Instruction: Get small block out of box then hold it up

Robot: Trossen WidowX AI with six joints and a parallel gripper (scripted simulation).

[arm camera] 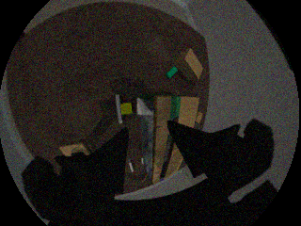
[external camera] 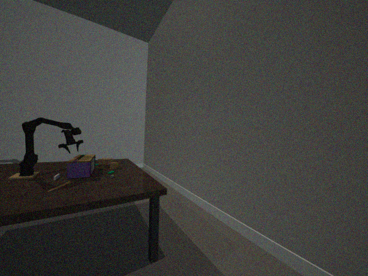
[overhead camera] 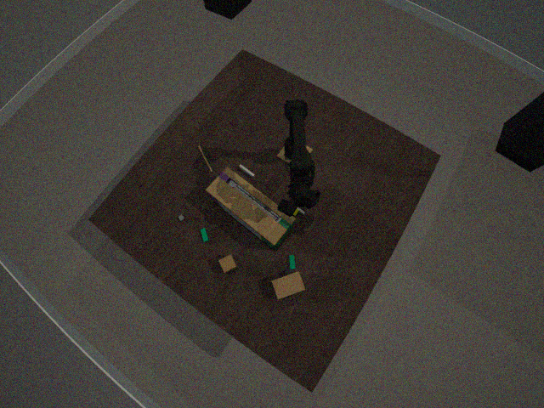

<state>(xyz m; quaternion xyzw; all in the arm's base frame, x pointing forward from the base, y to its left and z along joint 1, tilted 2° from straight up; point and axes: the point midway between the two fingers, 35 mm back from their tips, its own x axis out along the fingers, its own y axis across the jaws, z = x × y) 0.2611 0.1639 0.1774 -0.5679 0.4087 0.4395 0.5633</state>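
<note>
Right now the yellow block is 20 mm behind my gripper tip and 140 mm below it. The rest, counted from my gripper tip: grey piece (290 mm ahead, 420 mm to the right, 150 mm below); box (50 mm ahead, 160 mm to the right, 90 mm below); thin stick (10 mm behind, 520 mm to the right, 150 mm below).
</note>
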